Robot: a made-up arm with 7 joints.
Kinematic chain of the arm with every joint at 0, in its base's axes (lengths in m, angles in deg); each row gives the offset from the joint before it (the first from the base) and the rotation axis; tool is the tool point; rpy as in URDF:
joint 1: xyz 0 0 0.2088 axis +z
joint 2: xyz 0 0 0 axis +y
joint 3: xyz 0 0 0.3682 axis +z
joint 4: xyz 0.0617 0 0 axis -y
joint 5: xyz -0.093 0 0.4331 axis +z
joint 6: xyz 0 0 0 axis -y
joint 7: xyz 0.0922 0 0 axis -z
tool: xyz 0 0 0 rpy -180 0 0
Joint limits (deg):
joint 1: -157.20..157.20
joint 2: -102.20..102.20
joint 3: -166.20..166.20
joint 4: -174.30..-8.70
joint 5: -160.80..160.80
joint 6: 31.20..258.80
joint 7: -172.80..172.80
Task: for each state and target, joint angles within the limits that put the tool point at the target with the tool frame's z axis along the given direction. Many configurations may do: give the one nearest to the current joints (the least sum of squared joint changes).
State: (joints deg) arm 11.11 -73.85 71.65 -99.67 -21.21 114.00 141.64
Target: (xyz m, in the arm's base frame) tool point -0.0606 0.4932 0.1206 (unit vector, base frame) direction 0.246 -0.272 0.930
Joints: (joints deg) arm 1.57 -102.20 98.63 -134.81 -53.84 90.91 141.64
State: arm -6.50 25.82 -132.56 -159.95 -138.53 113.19 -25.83
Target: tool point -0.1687 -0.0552 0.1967 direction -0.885 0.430 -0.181
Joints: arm -30.00 50.16 -138.17 -174.30 -139.68 154.92 -25.83
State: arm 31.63 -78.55 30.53 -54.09 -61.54 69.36 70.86
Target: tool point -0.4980 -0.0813 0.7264 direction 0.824 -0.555 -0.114
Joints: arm 34.31 -92.20 26.06 -90.42 -64.60 58.81 70.86
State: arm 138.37 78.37 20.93 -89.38 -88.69 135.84 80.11
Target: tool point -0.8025 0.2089 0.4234 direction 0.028 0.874 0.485
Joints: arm 157.20 43.76 14.62 -58.15 -130.27 91.95 80.11
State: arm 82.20 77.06 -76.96 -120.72 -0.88 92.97 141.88
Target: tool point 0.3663 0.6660 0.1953 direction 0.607 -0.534 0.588
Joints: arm 110.65 95.92 -95.78 -90.28 -31.47 115.66 141.88
